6 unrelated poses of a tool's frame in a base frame.
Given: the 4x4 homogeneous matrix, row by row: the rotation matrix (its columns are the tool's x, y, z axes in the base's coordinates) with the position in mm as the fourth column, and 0 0 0 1 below. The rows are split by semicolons.
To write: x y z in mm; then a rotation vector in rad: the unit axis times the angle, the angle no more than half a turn. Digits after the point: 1 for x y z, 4 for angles.
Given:
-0.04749 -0.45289 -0.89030 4.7; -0.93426 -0.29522 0.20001 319.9; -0.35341 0.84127 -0.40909 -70.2; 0 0 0 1
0.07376 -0.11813 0.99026 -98.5; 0.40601 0.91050 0.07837 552.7; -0.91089 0.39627 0.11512 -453.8; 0 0 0 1
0.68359 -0.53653 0.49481 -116.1; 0.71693 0.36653 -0.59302 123.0; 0.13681 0.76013 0.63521 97.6; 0 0 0 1
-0.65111 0.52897 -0.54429 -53.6; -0.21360 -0.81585 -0.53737 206.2; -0.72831 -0.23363 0.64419 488.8; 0 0 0 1
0.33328 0.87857 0.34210 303.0; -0.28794 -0.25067 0.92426 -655.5; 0.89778 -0.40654 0.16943 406.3; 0 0 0 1
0.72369 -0.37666 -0.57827 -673.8; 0.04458 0.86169 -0.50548 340.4; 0.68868 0.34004 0.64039 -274.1; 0 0 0 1
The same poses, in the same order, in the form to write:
4.7 319.9 -70.2 1.7531 -1.4678 -1.3160
-98.5 552.7 -453.8 0.2421 1.4477 0.3991
-116.1 123.0 97.6 0.8794 0.2327 0.8146
-53.6 206.2 488.8 1.0028 0.6075 -2.4515
303.0 -655.5 406.3 -1.4020 -0.5854 -1.2289
-673.8 340.4 -274.1 0.4875 -0.7304 0.2428

